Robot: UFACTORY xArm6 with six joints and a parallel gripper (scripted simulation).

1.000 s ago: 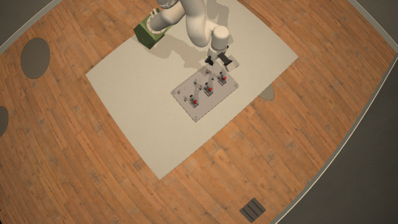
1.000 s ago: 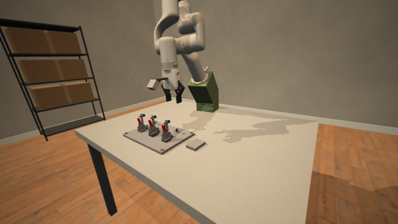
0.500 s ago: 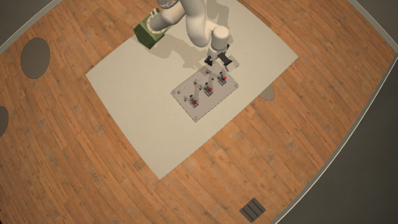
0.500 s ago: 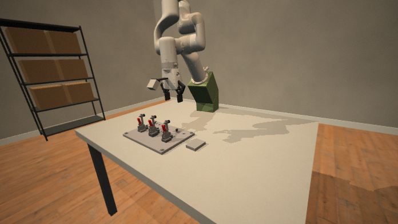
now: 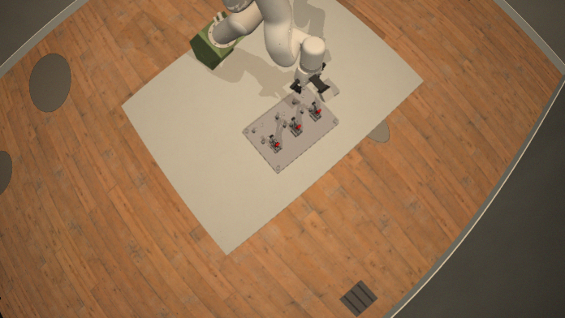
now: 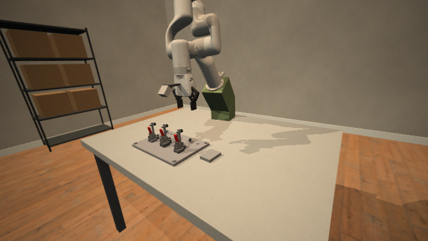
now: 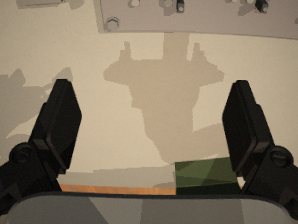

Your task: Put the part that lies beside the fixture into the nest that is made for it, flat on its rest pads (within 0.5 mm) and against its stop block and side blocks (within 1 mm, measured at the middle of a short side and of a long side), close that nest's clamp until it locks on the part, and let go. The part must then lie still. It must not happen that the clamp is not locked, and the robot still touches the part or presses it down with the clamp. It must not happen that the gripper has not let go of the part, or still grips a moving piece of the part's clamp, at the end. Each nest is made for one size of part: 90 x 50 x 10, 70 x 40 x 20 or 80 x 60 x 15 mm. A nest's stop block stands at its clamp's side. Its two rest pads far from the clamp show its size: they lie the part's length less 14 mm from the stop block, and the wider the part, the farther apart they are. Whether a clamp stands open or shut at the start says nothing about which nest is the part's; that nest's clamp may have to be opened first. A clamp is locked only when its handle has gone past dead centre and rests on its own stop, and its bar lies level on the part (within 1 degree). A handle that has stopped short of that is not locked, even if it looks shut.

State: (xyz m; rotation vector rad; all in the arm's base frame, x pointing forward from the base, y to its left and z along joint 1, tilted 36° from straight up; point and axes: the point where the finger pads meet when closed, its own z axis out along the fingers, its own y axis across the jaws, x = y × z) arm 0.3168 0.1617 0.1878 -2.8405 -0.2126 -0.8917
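The grey part is 10 mm behind my hand, 150 mm to the left of it and 210 mm below it. Round my hand: grey fixture plate 70 mm ahead, 90 mm to the right, 210 mm below.
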